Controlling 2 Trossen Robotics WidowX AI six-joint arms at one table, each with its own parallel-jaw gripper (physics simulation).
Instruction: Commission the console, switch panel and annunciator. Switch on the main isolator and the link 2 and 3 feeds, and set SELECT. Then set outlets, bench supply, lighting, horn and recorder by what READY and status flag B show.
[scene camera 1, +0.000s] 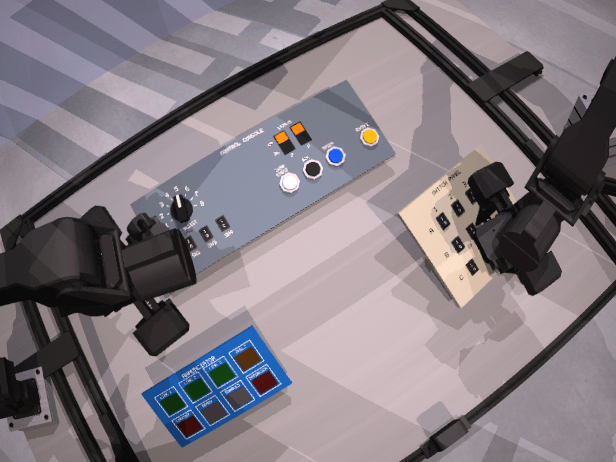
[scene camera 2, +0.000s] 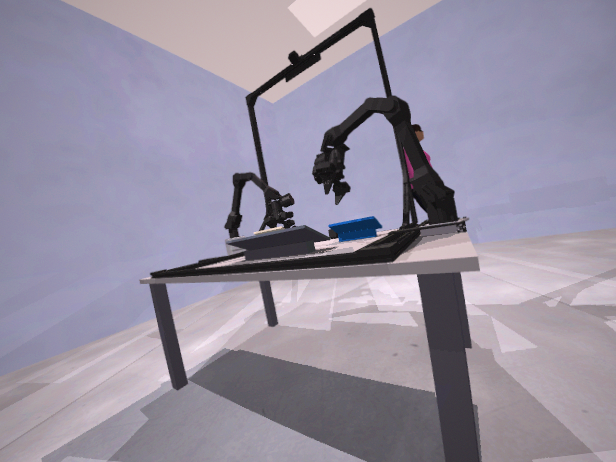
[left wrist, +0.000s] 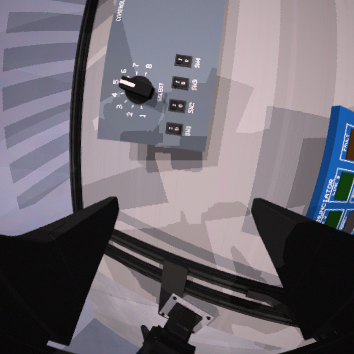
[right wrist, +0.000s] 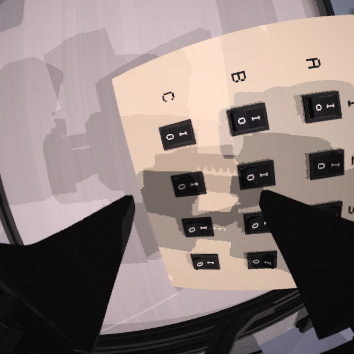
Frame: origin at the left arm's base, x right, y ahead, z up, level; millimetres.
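Seen in the pictures: left gripper, fingertip midpoint: (scene camera 2: 331, 199) (left wrist: 185, 204); right gripper, fingertip midpoint: (right wrist: 197, 199); left arm's base at its link origin: (scene camera 1: 24, 399) (scene camera 2: 444, 221) (left wrist: 183, 315); right arm's base at its link origin: (scene camera 2: 234, 237).
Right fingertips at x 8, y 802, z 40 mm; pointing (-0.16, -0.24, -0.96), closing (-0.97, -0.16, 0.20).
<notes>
Offsets run from my right fingertips to a thing's top centre. "spot": to the spot under its first point.
The grey control console {spot: dy -319, dx -230, dz +0 mm} (scene camera 1: 240, 185) (scene camera 2: 280, 237) (left wrist: 165, 30) has a SELECT knob {dy -417, dx -217, dz +33 mm} (scene camera 1: 181, 209) (left wrist: 137, 89) pointing at 5. Its status flags (scene camera 1: 284, 142) (scene camera 1: 301, 133) show orange upper halves. The annunciator {dy -446, dx +51, dz +14 mm} (scene camera 1: 255, 334) (scene camera 2: 357, 227) (left wrist: 325, 170) has dull green link tiles and a grey READY tile {spot: dy -456, dx +92, dz -20 mm} (scene camera 1: 214, 411). The beige switch panel (scene camera 1: 425, 225) (right wrist: 200, 65) carries rows of black rockers; their positions are hard to tell. My left gripper (scene camera 2: 333, 196) (left wrist: 185, 204) is open, empty, high near the console's SELECT end. My right gripper (scene camera 2: 280, 222) (right wrist: 197, 199) is open, empty, above the switch panel, partly hiding it.
White {dy -245, dx -211, dz -1 mm} (scene camera 1: 289, 183), black {dy -204, dx -221, dz -1 mm} (scene camera 1: 313, 169), blue {dy -164, dx -231, dz -1 mm} (scene camera 1: 335, 156) and yellow {dy -100, dx -247, dz -1 mm} (scene camera 1: 369, 136) buttons sit on the console. Small rockers SW1 {dy -450, dx -162, dz -10 mm} (left wrist: 174, 129) to SW4 {dy -362, dx -184, dz -7 mm} (left wrist: 183, 60) lie beside the knob. A black frame rail (scene camera 1: 200, 111) borders the table. A person stands partly hidden behind the left arm.
</notes>
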